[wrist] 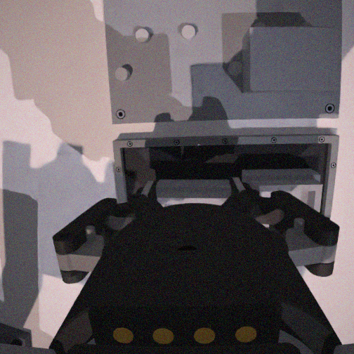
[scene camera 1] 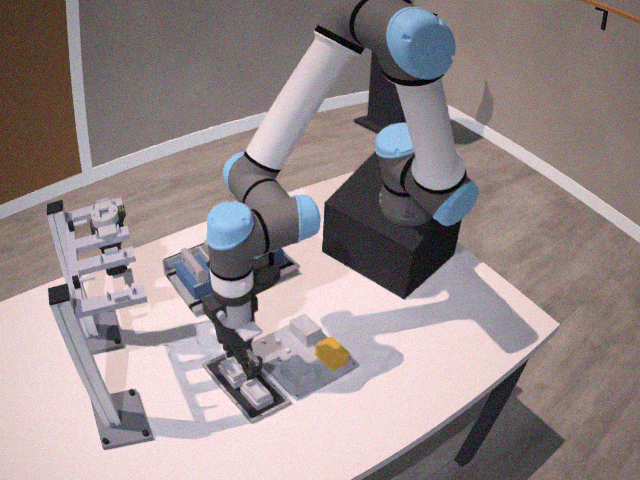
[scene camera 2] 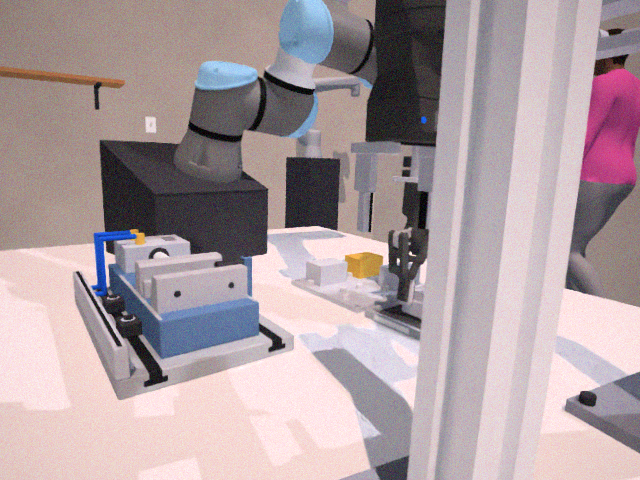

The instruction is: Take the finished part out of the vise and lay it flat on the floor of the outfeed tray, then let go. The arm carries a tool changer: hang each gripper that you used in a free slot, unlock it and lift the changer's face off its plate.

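Frame: origin at the arm's base, x ahead, y left, z up, level; centimetres.
Where they show: arm's base, origin of the base link: (scene camera 1: pixel 410 201) (scene camera 2: pixel 208 168).
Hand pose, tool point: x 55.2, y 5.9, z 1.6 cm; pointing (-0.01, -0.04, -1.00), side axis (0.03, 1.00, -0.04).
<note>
Each offset is from my tool point to the centre of the thing.
The finished part @(dx +1.3, dy -0.8, dz -18.1 cm) (scene camera 1: pixel 231 373) (wrist: pixel 194 189), a pale block, is between the fingertips of my adaptive gripper (scene camera 1: pixel 240 366) (wrist: pixel 194 194), low inside the outfeed tray (scene camera 1: pixel 273 410) (scene camera 2: pixel 392 324) (wrist: pixel 250 141). The gripper is shut on it, with one fingertip at each side in the wrist view. The palm hides the lower part of the block there, and I cannot tell whether it touches the tray floor. A second pale part @(dx +1.0, dy +6.4, dz -18.6 cm) (scene camera 1: pixel 256 393) (wrist: pixel 282 177) lies beside it in the tray. The vise @(dx -18.1, dy -30.1, dz -16.0 cm) (scene camera 1: pixel 191 276) (scene camera 2: pixel 206 322) stands at the back, its jaws close together.
A plate (scene camera 1: pixel 305 384) (scene camera 2: pixel 320 295) (wrist: pixel 150 107) with pegs, grey blocks @(dx -19.0, dy -1.7, dz -18.4 cm) (scene camera 1: pixel 306 330) (scene camera 2: pixel 326 272) and a yellow block @(dx -18.6, dy +7.5, dz -18.4 cm) (scene camera 1: pixel 332 353) (scene camera 2: pixel 363 264) adjoins the tray. The tool stand (scene camera 1: pixel 87 361) (scene camera 2: pixel 506 206) is at the left in scene camera 1, with the other gripper (scene camera 2: pixel 403 77) hanging in its upper slot.
</note>
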